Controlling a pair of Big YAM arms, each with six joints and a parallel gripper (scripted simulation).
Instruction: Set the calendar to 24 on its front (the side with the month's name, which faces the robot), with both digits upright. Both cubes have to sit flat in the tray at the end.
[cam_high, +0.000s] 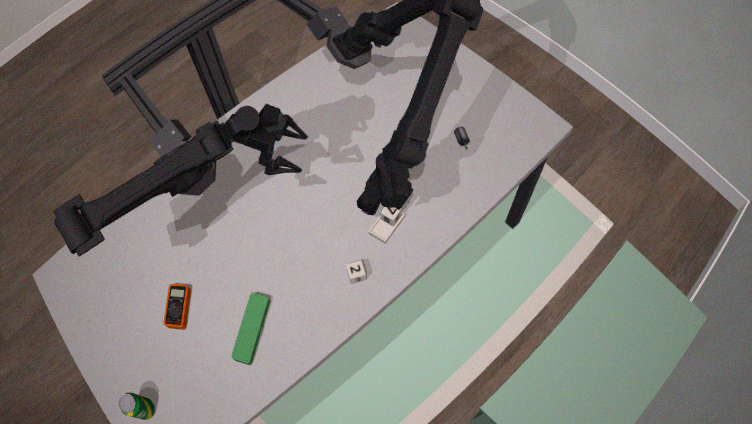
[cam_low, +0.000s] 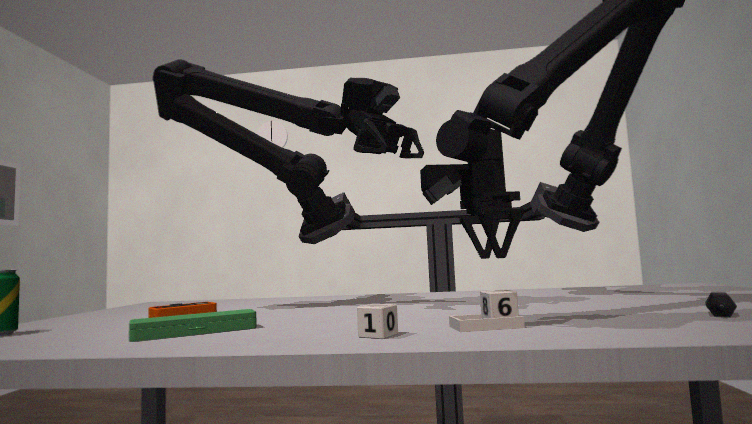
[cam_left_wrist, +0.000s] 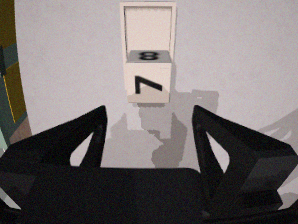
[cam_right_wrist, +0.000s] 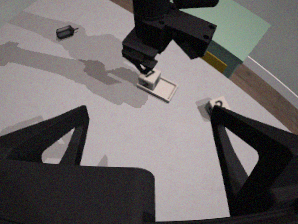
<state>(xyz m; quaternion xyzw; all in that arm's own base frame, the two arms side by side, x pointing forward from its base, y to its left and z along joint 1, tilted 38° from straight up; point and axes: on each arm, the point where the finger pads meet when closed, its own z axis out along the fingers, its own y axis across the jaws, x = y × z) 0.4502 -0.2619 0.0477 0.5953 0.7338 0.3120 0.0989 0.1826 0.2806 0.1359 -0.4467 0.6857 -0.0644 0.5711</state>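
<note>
Now: the calendar tray 110 mm below my left hand, 20 mm to the right of it and 10 mm ahead of it. Also, from my left hand: green box: 510 mm to the right, 100 mm below, 30 mm behind; then dark object: 360 mm to the left, 100 mm below, 30 mm behind.
</note>
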